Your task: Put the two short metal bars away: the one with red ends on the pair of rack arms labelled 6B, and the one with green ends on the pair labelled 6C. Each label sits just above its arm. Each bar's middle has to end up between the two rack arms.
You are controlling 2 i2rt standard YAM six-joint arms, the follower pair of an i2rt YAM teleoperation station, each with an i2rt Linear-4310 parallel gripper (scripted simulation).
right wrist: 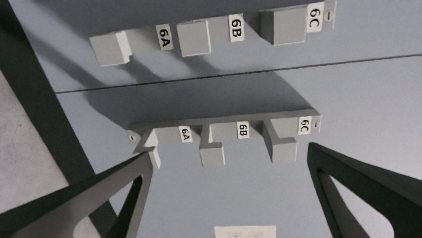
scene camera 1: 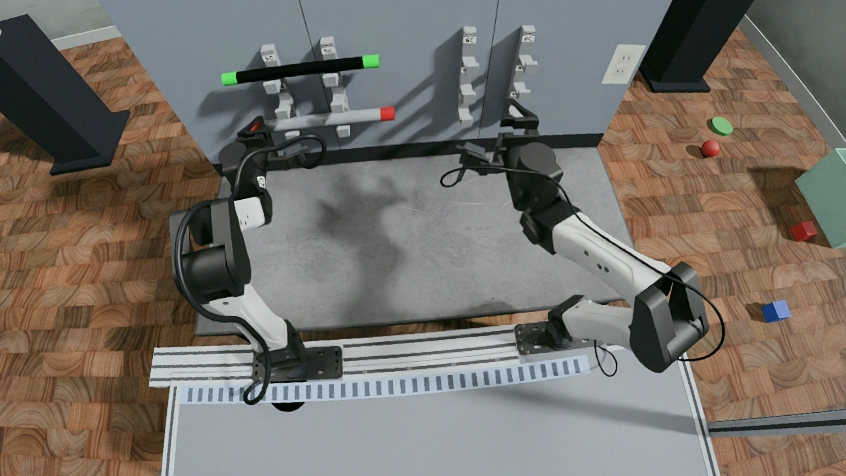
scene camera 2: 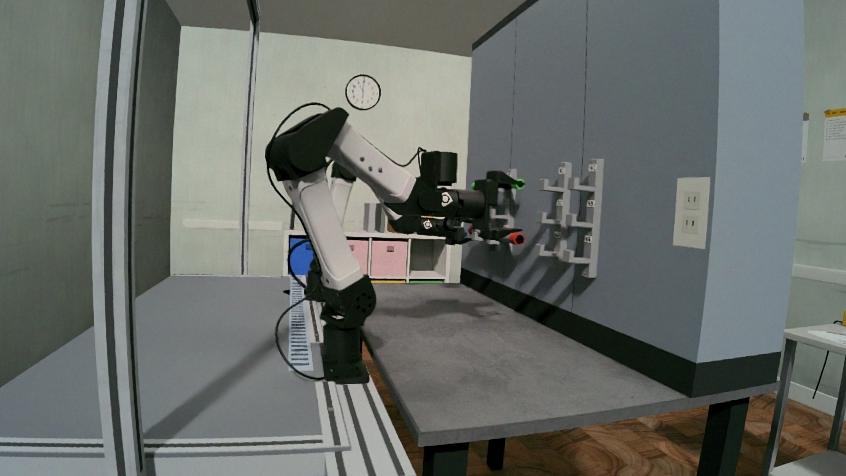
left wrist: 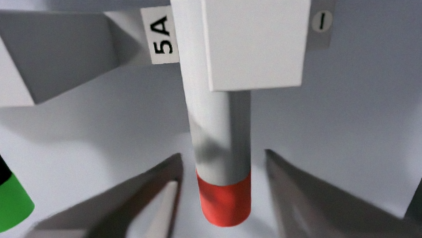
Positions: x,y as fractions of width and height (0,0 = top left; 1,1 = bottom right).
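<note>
Scene camera 1 shows a red-ended bar (scene camera 1: 0.46,0.24), a green-ended bar (scene camera 1: 0.44,0.13) and a blue-grey wall (scene camera 1: 0.50,0.12). In scene camera 2 I see the blue-grey wall (scene camera 2: 0.79,0.20) and an outlet plate (scene camera 2: 0.83,0.39). The left wrist view shows my left gripper (left wrist: 0.53,0.67), the red-ended bar (left wrist: 0.52,0.51) and the blue-grey wall (left wrist: 0.82,0.53). The right wrist view shows my right gripper (right wrist: 0.53,0.65), a rack strip (right wrist: 0.46,0.16) and the blue-grey wall (right wrist: 0.86,0.44). The red-ended bar is out of frame in the right wrist view. The green-ended bar is out of frame in the right wrist view.
</note>
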